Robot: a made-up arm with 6 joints. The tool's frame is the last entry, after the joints.
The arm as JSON. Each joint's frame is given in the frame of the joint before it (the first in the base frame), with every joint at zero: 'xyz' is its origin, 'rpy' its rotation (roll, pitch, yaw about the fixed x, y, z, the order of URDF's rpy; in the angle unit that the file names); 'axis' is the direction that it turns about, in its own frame. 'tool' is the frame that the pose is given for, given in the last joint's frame.
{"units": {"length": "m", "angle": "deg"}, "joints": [
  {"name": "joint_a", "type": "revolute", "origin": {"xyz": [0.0, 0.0, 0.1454], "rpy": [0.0, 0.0, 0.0]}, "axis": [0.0, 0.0, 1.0]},
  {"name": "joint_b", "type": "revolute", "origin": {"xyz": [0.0, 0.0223, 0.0], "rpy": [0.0, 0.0, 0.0]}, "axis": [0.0, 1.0, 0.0]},
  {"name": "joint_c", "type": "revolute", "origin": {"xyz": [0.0, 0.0, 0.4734], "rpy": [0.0, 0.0, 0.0]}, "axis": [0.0, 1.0, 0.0]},
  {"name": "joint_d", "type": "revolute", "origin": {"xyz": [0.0, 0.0, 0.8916], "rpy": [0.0, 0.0, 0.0]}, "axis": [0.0, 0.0, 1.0]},
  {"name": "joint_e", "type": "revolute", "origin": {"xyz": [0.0, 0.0, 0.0], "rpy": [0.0, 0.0, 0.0]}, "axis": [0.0, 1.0, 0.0]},
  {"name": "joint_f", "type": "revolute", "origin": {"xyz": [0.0, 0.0, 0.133], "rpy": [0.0, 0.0, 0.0]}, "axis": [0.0, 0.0, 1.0]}
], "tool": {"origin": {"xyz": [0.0, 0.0, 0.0], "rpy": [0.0, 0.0, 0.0]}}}
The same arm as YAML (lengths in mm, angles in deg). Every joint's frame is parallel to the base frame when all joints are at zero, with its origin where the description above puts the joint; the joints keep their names.
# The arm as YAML. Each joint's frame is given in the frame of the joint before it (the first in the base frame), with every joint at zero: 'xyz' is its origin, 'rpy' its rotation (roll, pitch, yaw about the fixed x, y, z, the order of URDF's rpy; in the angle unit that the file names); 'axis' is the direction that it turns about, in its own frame. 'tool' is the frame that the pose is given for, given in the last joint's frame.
units:
  length: mm
  angle: deg
joints:
  - name: joint_a
    type: revolute
    origin:
      xyz: [0.0, 0.0, 145.4]
      rpy: [0.0, 0.0, 0.0]
    axis: [0.0, 0.0, 1.0]
  - name: joint_b
    type: revolute
    origin:
      xyz: [0.0, 22.3, 0.0]
      rpy: [0.0, 0.0, 0.0]
    axis: [0.0, 1.0, 0.0]
  - name: joint_c
    type: revolute
    origin:
      xyz: [0.0, 0.0, 473.4]
      rpy: [0.0, 0.0, 0.0]
    axis: [0.0, 1.0, 0.0]
  - name: joint_d
    type: revolute
    origin:
      xyz: [0.0, 0.0, 891.6]
      rpy: [0.0, 0.0, 0.0]
    axis: [0.0, 0.0, 1.0]
  - name: joint_e
    type: revolute
    origin:
      xyz: [0.0, 0.0, 0.0]
      rpy: [0.0, 0.0, 0.0]
    axis: [0.0, 1.0, 0.0]
  - name: joint_f
    type: revolute
    origin:
      xyz: [0.0, 0.0, 133.0]
      rpy: [0.0, 0.0, 0.0]
    axis: [0.0, 0.0, 1.0]
tool:
  origin:
    xyz: [0.0, 0.0, 0.0]
    rpy: [0.0, 0.0, 0.0]

